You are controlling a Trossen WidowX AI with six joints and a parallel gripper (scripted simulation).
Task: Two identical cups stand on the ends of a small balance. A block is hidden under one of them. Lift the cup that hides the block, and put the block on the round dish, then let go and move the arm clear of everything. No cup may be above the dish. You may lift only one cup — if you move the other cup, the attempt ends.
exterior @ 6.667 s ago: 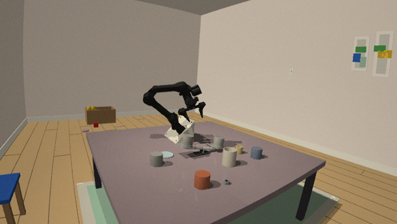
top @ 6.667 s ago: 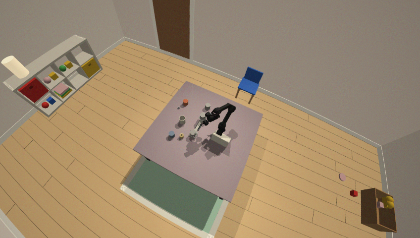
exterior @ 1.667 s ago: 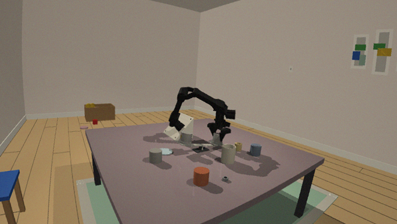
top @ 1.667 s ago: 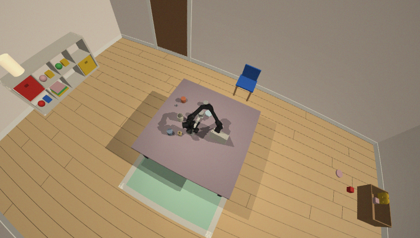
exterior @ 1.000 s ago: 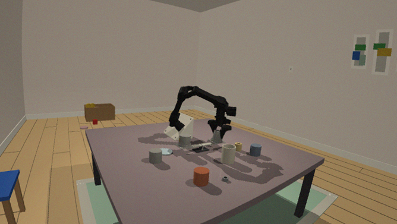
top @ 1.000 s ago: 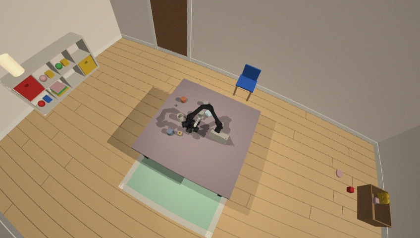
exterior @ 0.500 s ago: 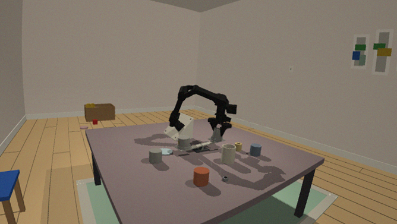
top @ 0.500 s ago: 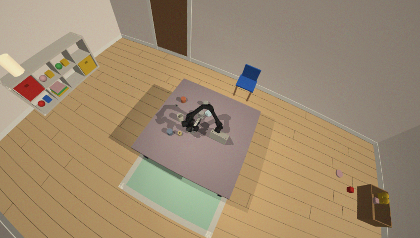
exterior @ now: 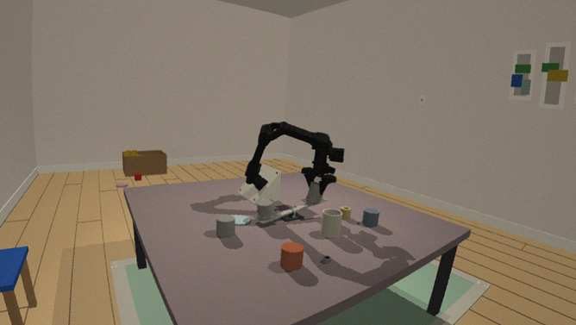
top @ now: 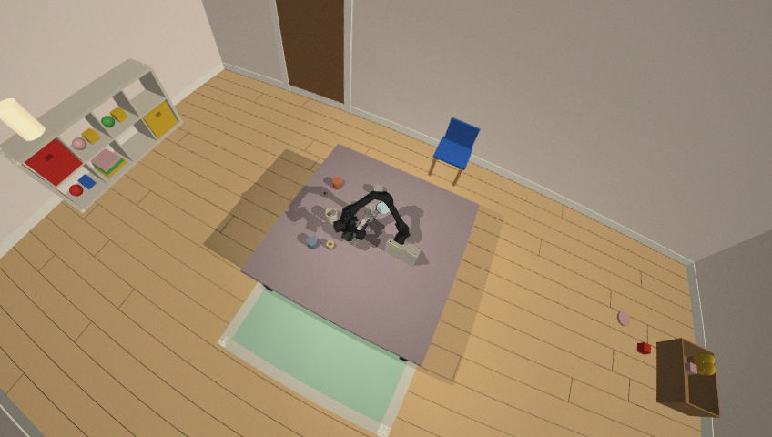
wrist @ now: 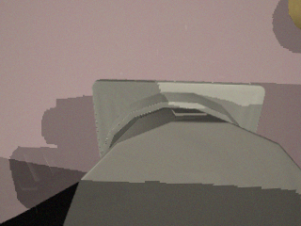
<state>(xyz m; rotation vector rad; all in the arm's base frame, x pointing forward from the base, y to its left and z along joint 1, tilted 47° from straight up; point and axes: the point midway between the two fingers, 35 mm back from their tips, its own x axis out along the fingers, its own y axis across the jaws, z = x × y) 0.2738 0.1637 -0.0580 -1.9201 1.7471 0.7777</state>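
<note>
Now: the grey block 2 cm below my gripper tip and 1 cm to the right of it. Also, from my gripper tip: cream cup (22 cm ahead, 7 cm to the right, 6 cm below); balance (13 cm to the right, 7 cm below, 1 cm ahead); blue cup (21 cm ahead, 15 cm to the left, 7 cm below).
</note>
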